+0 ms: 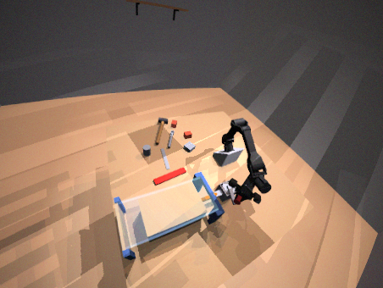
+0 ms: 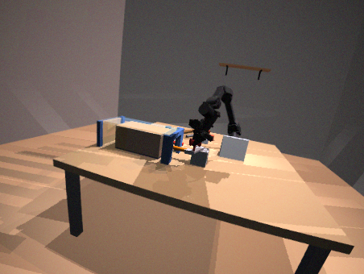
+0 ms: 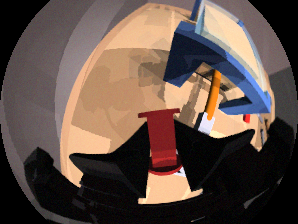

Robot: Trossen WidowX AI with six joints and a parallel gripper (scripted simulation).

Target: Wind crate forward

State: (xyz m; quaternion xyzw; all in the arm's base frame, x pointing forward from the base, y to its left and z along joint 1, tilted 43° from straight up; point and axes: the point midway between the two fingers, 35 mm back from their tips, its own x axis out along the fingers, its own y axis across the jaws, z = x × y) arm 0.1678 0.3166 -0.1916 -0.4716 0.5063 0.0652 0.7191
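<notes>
Right now the winch handle is 5 cm to the right of my gripper tip, 3 cm below it and 2 cm behind it. The rest, counted from my gripper tip: red grip 1 cm to the right, 1 cm behind; then blue frame 13 cm ahead, 9 cm to the right, 3 cm below; then grey winch 12 cm to the right, 10 cm below, 4 cm behind.
</notes>
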